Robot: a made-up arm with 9 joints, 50 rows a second.
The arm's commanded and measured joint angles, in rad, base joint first. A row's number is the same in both.
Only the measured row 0 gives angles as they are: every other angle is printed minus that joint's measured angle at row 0.
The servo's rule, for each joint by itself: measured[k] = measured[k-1] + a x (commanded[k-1-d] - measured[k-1]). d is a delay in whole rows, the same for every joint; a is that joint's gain. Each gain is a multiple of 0.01, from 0.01 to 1. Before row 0 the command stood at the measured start. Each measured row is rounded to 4 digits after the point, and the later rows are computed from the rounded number. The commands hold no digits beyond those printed.
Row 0, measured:
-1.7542, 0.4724, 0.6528, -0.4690, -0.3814, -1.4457, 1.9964, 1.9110, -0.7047
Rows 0 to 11, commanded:
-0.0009, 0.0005, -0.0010, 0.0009, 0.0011, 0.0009, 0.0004, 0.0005, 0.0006
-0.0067, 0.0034, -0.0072, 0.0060, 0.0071, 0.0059, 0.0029, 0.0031, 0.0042
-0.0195, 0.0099, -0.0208, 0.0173, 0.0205, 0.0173, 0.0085, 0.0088, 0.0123
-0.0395, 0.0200, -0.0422, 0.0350, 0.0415, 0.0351, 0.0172, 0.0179, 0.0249
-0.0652, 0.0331, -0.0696, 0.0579, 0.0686, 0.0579, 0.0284, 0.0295, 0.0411
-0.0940, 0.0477, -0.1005, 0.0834, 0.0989, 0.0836, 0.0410, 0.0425, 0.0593
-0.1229, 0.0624, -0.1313, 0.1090, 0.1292, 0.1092, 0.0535, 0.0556, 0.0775
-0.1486, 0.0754, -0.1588, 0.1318, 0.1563, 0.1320, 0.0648, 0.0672, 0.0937
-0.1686, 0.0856, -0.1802, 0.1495, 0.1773, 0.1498, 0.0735, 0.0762, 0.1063
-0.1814, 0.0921, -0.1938, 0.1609, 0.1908, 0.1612, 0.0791, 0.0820, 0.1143
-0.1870, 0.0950, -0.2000, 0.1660, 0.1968, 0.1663, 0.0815, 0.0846, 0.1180
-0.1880, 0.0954, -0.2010, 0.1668, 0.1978, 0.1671, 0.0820, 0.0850, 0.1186
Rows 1 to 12, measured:
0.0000, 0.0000, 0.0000, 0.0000, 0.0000, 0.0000, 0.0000, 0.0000, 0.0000
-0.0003, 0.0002, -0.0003, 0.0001, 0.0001, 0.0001, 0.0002, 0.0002, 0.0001
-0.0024, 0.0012, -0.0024, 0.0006, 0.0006, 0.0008, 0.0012, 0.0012, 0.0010
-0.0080, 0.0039, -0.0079, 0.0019, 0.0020, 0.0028, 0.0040, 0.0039, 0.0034
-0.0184, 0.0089, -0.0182, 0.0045, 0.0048, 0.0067, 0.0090, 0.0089, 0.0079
-0.0338, 0.0164, -0.0336, 0.0088, 0.0093, 0.0128, 0.0164, 0.0163, 0.0149
-0.0537, 0.0261, -0.0537, 0.0148, 0.0156, 0.0213, 0.0257, 0.0257, 0.0242
-0.0765, 0.0374, -0.0770, 0.0223, 0.0236, 0.0318, 0.0363, 0.0365, 0.0354
-0.1003, 0.0492, -0.1015, 0.0311, 0.0329, 0.0438, 0.0471, 0.0476, 0.0476
-0.1228, 0.0605, -0.1251, 0.0406, 0.0430, 0.0565, 0.0571, 0.0579, 0.0599
-0.1421, 0.0703, -0.1457, 0.0502, 0.0533, 0.0691, 0.0655, 0.0666, 0.0713
-0.1569, 0.0780, -0.1620, 0.0595, 0.0633, 0.0808, 0.0716, 0.0731, 0.0811
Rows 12 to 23, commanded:
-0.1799, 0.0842, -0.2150, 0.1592, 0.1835, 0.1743, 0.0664, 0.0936, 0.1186
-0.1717, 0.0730, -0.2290, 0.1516, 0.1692, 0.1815, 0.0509, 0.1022, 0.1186
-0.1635, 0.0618, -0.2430, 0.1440, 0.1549, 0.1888, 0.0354, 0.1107, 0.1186
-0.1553, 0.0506, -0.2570, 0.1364, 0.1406, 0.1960, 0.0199, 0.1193, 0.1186
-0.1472, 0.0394, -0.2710, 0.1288, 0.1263, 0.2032, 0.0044, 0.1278, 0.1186
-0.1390, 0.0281, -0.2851, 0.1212, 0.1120, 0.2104, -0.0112, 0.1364, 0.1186
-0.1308, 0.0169, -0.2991, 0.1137, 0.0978, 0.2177, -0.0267, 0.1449, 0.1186
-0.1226, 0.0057, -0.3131, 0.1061, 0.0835, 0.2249, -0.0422, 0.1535, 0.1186
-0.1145, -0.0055, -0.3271, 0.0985, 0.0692, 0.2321, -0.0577, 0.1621, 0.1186
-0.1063, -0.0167, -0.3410, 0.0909, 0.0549, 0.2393, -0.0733, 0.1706, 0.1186
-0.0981, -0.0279, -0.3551, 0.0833, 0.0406, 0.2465, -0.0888, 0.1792, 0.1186
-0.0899, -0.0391, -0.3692, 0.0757, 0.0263, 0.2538, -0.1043, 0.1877, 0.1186
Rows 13 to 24, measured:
-0.1672, 0.0834, -0.1737, 0.0681, 0.0727, 0.0912, 0.0756, 0.0774, 0.0890
-0.1714, 0.0836, -0.1861, 0.0754, 0.0805, 0.1012, 0.0721, 0.0832, 0.0952
-0.1715, 0.0803, -0.1990, 0.0815, 0.0867, 0.1108, 0.0640, 0.0900, 0.1001
-0.1689, 0.0746, -0.2122, 0.0865, 0.0915, 0.1202, 0.0531, 0.0975, 0.1040
-0.1644, 0.0672, -0.2256, 0.0905, 0.0949, 0.1293, 0.0405, 0.1053, 0.1071
-0.1587, 0.0586, -0.2392, 0.0936, 0.0971, 0.1382, 0.0268, 0.1134, 0.1095
-0.1522, 0.0491, -0.2530, 0.0958, 0.0981, 0.1469, 0.0124, 0.1217, 0.1114
-0.1451, 0.0391, -0.2668, 0.0972, 0.0981, 0.1554, -0.0025, 0.1301, 0.1129
-0.1377, 0.0287, -0.2807, 0.0979, 0.0971, 0.1637, -0.0176, 0.1385, 0.1141
-0.1300, 0.0181, -0.2946, 0.0979, 0.0951, 0.1719, -0.0328, 0.1470, 0.1150
-0.1222, 0.0073, -0.3085, 0.0973, 0.0923, 0.1800, -0.0482, 0.1555, 0.1158
-0.1142, -0.0036, -0.3225, 0.0962, 0.0887, 0.1880, -0.0636, 0.1640, 0.1164

